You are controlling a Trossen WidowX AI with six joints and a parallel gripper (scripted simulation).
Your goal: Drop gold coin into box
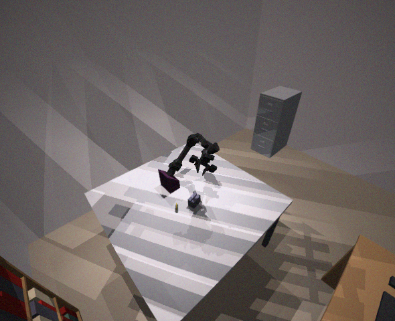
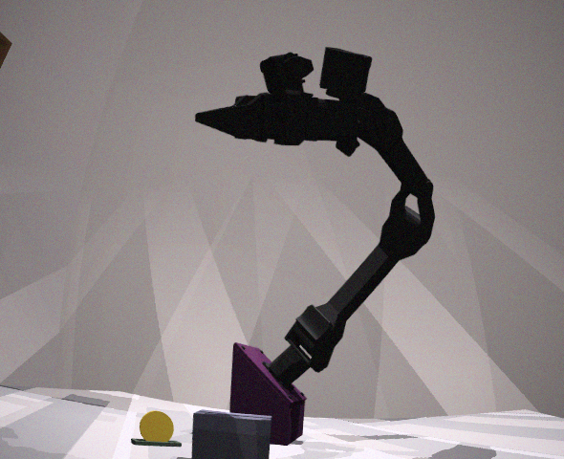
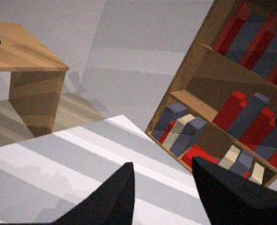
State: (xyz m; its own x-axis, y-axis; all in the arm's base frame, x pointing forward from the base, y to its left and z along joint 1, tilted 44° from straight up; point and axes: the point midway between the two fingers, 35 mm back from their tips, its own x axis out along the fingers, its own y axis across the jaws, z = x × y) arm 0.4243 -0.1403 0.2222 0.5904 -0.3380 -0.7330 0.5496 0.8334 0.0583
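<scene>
Right now the gold coin is 39 cm below my gripper tip, 16 cm behind it and 12 cm to the right of it.
</scene>
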